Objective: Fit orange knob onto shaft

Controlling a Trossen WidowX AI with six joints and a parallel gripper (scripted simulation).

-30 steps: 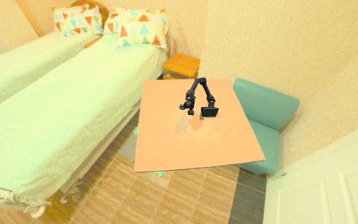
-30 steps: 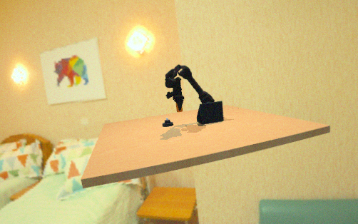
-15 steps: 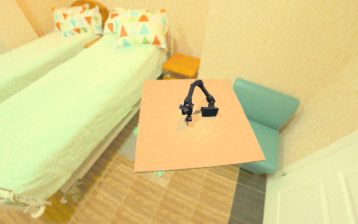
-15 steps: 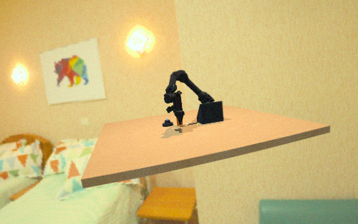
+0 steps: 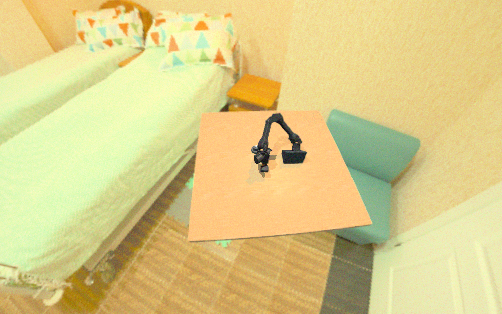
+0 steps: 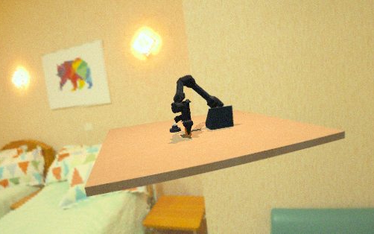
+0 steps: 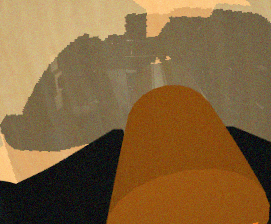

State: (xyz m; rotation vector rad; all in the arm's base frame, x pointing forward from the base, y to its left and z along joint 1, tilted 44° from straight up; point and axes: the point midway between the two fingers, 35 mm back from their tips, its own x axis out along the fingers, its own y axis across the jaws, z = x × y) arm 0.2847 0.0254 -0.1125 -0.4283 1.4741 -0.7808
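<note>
Now: the orange knob 30 mm above my gripper tip. From my gripper tip the other things lie so: shaft 210 mm to the right, 40 mm ahead, 20 mm above.
</note>
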